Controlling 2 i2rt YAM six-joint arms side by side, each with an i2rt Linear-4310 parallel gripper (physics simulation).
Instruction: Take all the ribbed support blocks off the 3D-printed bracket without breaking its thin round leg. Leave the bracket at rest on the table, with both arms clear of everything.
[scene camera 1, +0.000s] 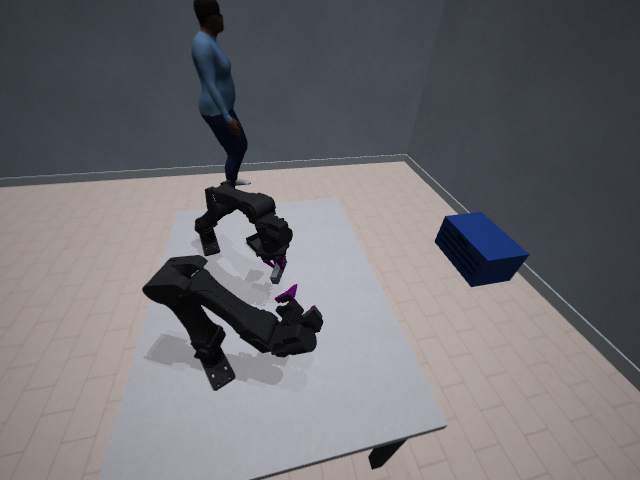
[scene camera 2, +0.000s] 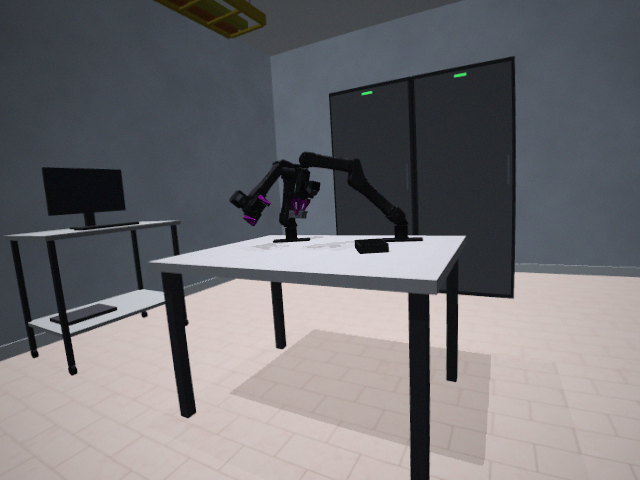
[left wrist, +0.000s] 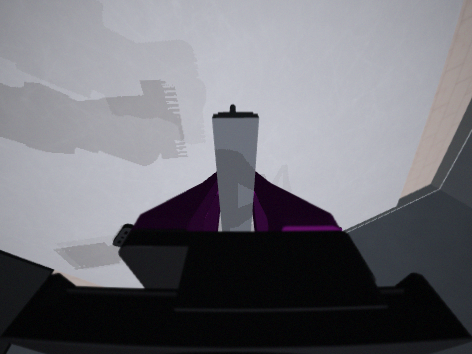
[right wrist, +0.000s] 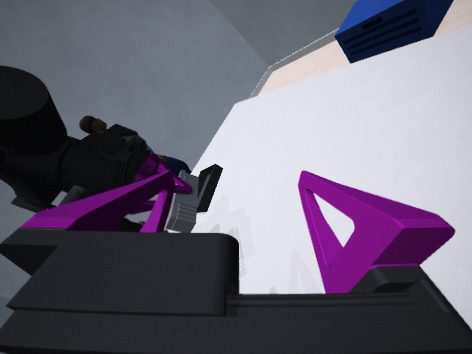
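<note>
The grey bracket (scene camera 1: 276, 273) (scene camera 2: 298, 214) (left wrist: 235, 135) (right wrist: 187, 199) hangs above the table. My left gripper (scene camera 1: 275, 264) (scene camera 2: 298, 208) (left wrist: 236, 177) is shut on it. In the left wrist view its smooth face points at the camera, and a small dark stub (left wrist: 232, 108) sticks out at its far end; I cannot tell if this is the thin leg. In the right wrist view, one ribbed grey block (right wrist: 189, 178) shows at the bracket's upper part and another (right wrist: 181, 220) at its lower part. My right gripper (scene camera 1: 303, 297) (scene camera 2: 259, 211) (right wrist: 236, 177) is open and empty, apart from the bracket.
A black tray (scene camera 2: 371, 246) (right wrist: 212, 184) stands on the table (scene camera 1: 361, 382) (scene camera 2: 289, 269); my left arm partly hides it in scene camera 1. A comb-edged shadow (left wrist: 162, 100) lies on the table. A blue box (scene camera 1: 483, 242) (right wrist: 390, 30) is beyond the table edge. A person (scene camera 1: 214, 77) stands behind.
</note>
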